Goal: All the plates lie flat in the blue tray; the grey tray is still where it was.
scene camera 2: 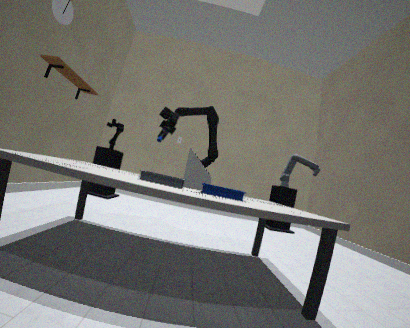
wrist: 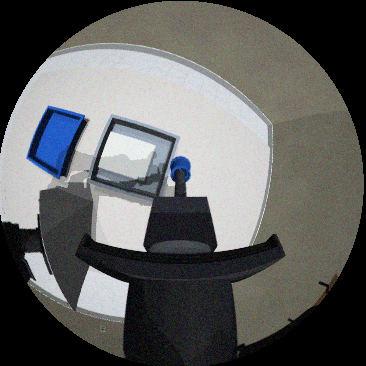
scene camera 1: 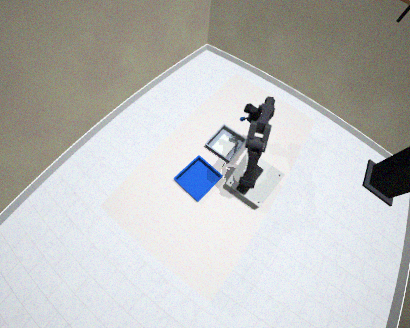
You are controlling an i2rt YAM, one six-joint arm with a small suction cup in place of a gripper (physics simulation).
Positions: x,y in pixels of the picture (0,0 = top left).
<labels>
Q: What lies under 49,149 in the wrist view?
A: A blue tray.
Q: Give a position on a blue tray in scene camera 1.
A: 197,178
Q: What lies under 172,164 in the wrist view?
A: My suction cup.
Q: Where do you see a grey tray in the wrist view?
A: At 165,142
</labels>
